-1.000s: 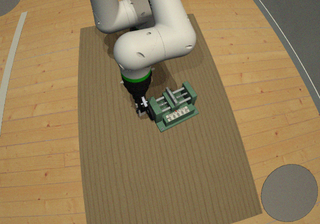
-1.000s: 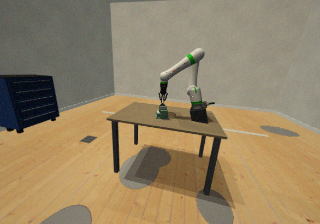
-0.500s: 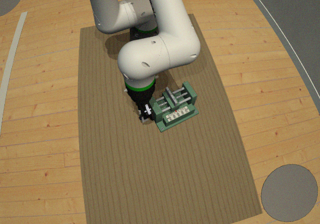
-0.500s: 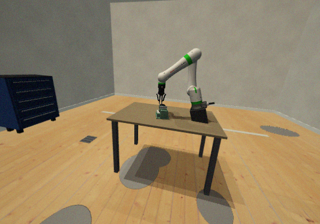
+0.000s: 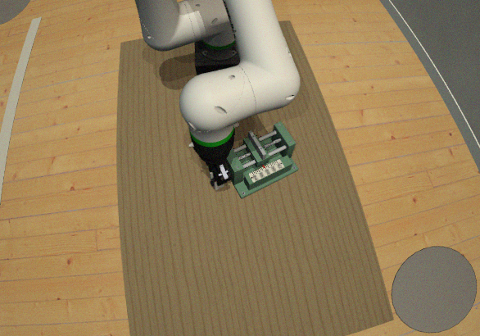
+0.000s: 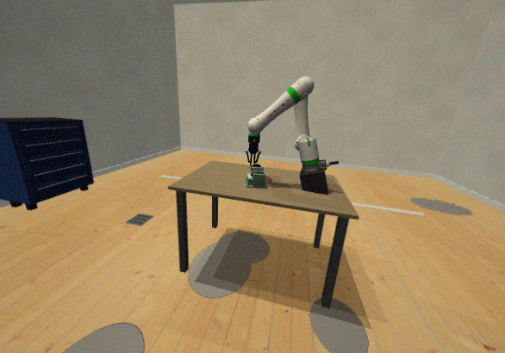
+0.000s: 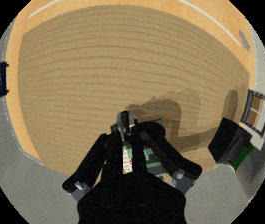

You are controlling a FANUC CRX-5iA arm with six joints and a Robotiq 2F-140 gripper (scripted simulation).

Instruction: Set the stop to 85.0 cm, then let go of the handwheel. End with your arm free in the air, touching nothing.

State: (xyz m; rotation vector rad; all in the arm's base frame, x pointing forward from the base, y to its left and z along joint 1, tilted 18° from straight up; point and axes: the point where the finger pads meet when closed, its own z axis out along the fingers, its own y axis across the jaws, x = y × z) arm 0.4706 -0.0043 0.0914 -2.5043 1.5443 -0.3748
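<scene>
Right now my hand is 80 mm past the stop block, 120 mm to the right of it and 10 mm below it.
</scene>
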